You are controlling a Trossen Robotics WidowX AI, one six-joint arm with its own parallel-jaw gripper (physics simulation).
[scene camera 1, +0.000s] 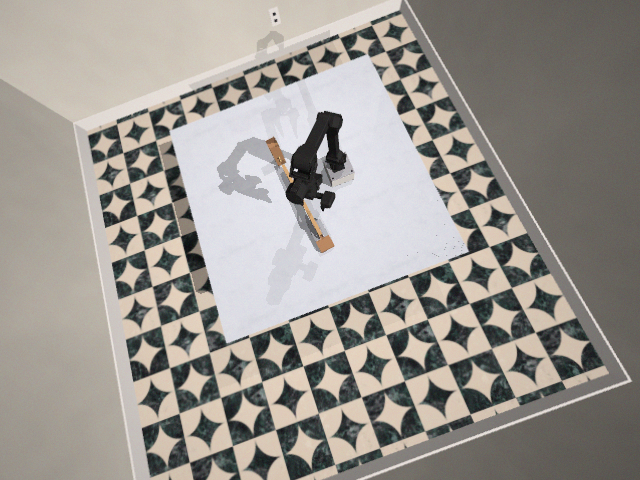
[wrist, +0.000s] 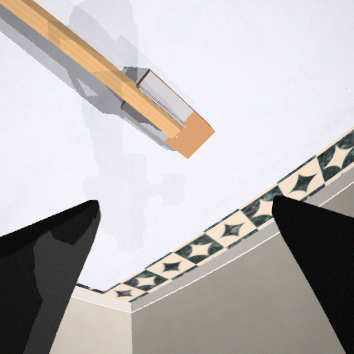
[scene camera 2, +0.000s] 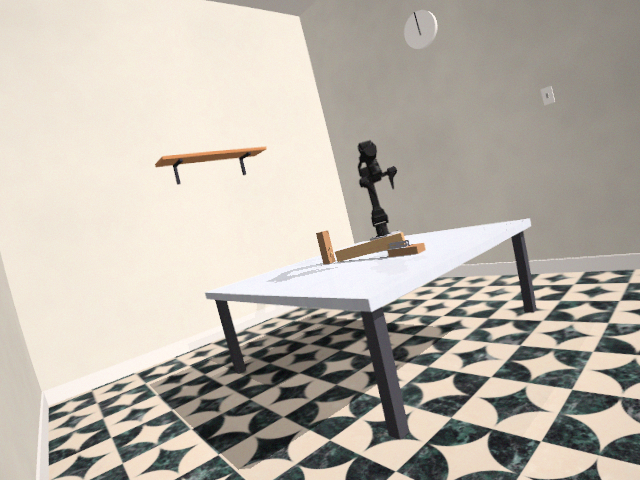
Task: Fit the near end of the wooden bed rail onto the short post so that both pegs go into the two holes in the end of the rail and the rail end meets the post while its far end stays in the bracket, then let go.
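Frame: origin at the arm's base, x ahead, y left, z up, level; centimetres.
Seen in the pictures: gripper, between the fingertips: [scene camera 1: 313,207] [wrist: 187,206] [scene camera 2: 384,192]; arm's base, origin of its link: [scene camera 1: 337,165] [scene camera 2: 383,234].
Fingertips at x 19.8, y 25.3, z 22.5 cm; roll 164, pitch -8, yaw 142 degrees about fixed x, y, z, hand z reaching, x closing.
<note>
Offsets run from my fingertips to a thing's top centre. "spot": to the spot under its first point. Level surfaces: height alone.
The wooden bed rail [scene camera 1: 312,218] [scene camera 2: 369,246] [wrist: 75,49] slopes in scene camera 2. Its low end is beside the upright orange-brown post {spot: dx +7.9, dy -41.6, dz -16.0 cm} [scene camera 1: 275,150] [scene camera 2: 324,244], with a narrow gap. Small pale marks show on the post's rail side; I cannot make out the pegs or the holes. The rail's raised end is at the grey bracket [scene camera 2: 398,244] [wrist: 162,99] on the low orange block {dx +1.0, dy +5.9, dz -26.9 cm} [scene camera 1: 324,244] [scene camera 2: 410,250] [wrist: 194,136], between the bracket's sides in the wrist view. My gripper [wrist: 187,206] is open and empty, high above the table and apart from the rail.
The arm's base [scene camera 1: 339,176] stands on the white table {dz -30.5 cm} [scene camera 1: 392,206] [scene camera 2: 310,286] beside the rail. The arm hides the rail's middle in scene camera 1. A wooden shelf [scene camera 2: 211,156] is fixed to the wall. Arm shadows fall across the table and the rail.
</note>
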